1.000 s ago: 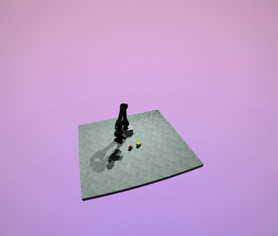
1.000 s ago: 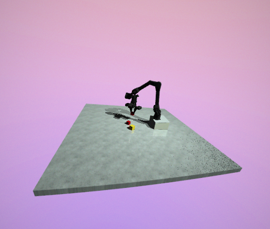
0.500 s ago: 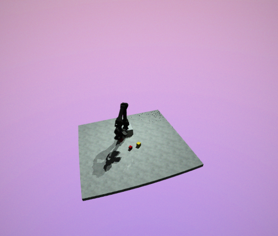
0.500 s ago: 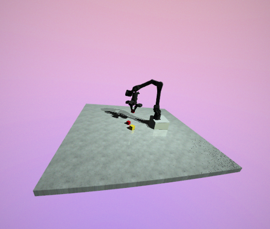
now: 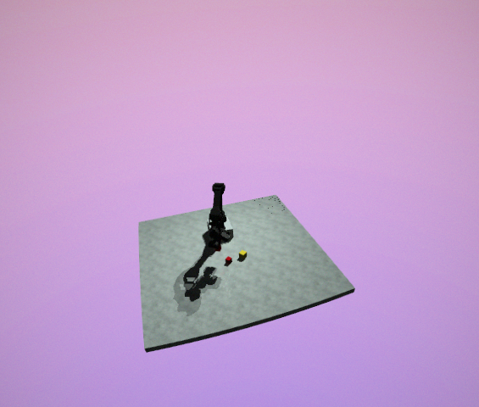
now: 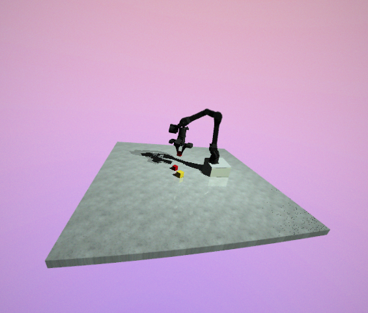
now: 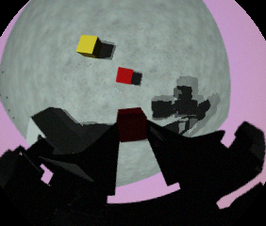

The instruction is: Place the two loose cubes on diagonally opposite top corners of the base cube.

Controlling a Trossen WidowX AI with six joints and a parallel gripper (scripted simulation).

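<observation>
The yellow base cube lies 40 mm ahead of my gripper tip, 160 mm to the left of it and 100 mm below it. Round my gripper tip: red cube 40 mm ahead, 50 mm to the left, 100 mm below.
</observation>
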